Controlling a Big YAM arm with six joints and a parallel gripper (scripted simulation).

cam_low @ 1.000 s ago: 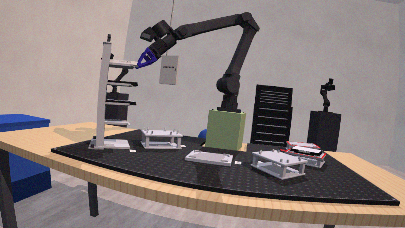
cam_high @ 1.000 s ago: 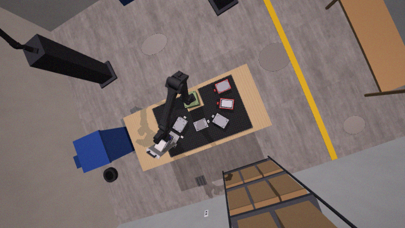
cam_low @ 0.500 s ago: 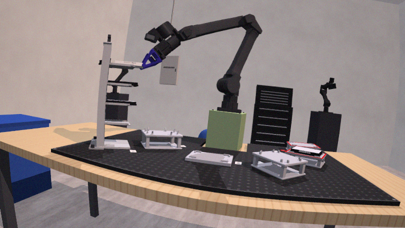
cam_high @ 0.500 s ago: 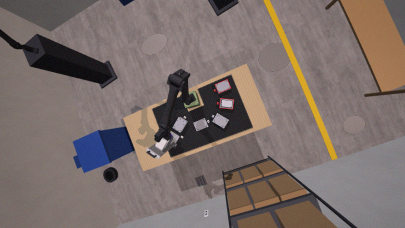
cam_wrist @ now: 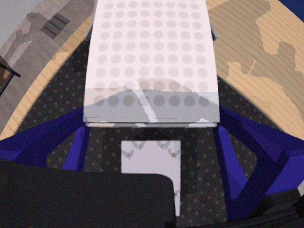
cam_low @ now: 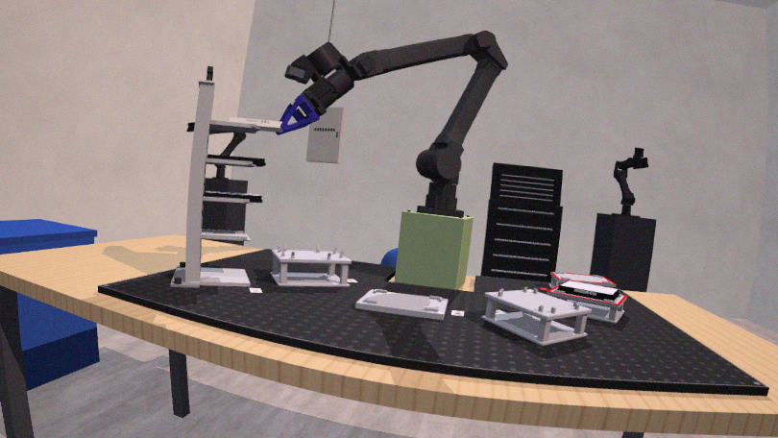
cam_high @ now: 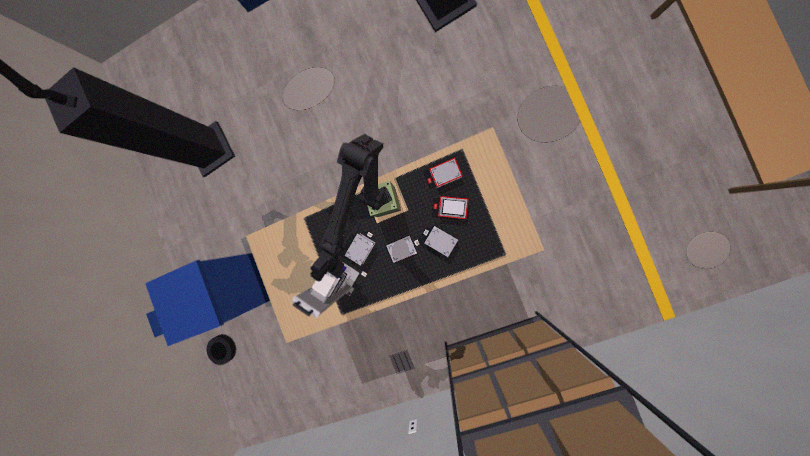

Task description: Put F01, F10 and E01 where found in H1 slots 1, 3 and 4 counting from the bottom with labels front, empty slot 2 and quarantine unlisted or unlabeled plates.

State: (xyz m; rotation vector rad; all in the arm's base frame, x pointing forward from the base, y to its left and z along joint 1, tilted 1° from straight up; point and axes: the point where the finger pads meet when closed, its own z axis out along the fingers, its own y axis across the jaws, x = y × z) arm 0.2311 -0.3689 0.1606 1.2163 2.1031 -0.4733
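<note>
My hand is 3 cm short of the white well plate and 5 cm to the left of it. The rest, counted from my hand: H1 tag: 11 cm ahead, 1 cm to the left, 34 cm below; then plate hotel H1: 9 cm ahead, 15 cm to the right, 13 cm below; then regrip nest RG: 4 cm behind, 8 cm to the left, 28 cm below.
</note>
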